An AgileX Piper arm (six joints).
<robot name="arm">
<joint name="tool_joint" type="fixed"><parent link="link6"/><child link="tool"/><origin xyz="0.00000 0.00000 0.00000"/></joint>
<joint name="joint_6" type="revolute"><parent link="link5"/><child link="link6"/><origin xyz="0.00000 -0.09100 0.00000" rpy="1.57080 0.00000 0.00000"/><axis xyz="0 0 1"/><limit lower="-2.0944" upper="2.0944"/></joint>
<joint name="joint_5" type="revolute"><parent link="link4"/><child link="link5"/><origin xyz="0.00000 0.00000 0.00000" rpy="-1.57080 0.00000 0.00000"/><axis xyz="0 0 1"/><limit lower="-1.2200" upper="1.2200"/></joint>
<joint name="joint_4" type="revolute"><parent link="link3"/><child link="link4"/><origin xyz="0.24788 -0.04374 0.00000" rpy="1.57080 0.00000 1.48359"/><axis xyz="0 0 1"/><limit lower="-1.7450" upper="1.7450"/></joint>
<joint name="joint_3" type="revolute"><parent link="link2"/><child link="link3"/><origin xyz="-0.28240 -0.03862 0.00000"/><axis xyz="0 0 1"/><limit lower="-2.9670" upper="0.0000"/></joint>
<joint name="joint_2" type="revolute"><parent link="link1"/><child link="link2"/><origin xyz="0.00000 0.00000 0.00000" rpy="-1.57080 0.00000 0.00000"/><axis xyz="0 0 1"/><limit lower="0.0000" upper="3.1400"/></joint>
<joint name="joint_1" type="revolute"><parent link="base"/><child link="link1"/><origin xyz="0.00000 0.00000 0.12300"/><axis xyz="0 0 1"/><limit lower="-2.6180" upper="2.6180"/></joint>
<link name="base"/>
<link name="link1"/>
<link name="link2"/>
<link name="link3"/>
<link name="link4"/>
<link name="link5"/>
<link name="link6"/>
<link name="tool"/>
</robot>
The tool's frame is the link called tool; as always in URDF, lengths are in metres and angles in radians.
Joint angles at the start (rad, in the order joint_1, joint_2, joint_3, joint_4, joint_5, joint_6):
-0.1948, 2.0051, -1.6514, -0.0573, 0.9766, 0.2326
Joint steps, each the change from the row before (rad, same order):
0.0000, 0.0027, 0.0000, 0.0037, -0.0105, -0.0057
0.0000, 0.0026, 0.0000, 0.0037, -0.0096, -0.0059
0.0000, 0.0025, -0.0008, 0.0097, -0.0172, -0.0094
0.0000, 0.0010, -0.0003, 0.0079, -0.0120, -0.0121
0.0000, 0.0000, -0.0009, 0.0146, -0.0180, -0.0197
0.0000, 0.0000, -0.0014, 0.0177, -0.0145, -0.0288
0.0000, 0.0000, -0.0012, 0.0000, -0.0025, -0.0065
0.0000, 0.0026, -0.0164, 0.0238, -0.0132, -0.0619
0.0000, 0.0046, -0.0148, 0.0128, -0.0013, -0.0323
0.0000, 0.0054, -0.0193, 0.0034, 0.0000, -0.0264
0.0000, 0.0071, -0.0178, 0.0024, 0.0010, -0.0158
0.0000, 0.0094, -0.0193, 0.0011, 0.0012, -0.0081
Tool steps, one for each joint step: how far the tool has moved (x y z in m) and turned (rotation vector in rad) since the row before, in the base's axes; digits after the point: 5 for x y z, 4 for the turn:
0.00123, 0.00007, -0.00087, 0.0004, -0.0077, 0.0050
0.00114, 0.00008, -0.00085, 0.0004, -0.0069, 0.0050
0.00195, 0.00039, -0.00036, 0.0033, -0.0161, 0.0070
0.00126, 0.00036, 0.00002, 0.0012, -0.0114, 0.0096
0.00181, 0.00074, 0.00083, 0.0032, -0.0195, 0.0148
0.00162, 0.00098, 0.00089, 0.0028, -0.0166, 0.0219
0.00036, -0.00007, 0.00043, -0.0032, -0.0031, 0.0060
0.00373, 0.00096, 0.00404, -0.0077, -0.0266, 0.0501
0.00259, 0.00040, 0.00228, -0.0037, -0.0117, 0.0260
0.00294, -0.00034, 0.00317, -0.0109, -0.0128, 0.0229
0.00282, -0.00038, 0.00194, -0.0066, -0.0091, 0.0136
0.00319, -0.00055, 0.00132, -0.0043, -0.0083, 0.0070

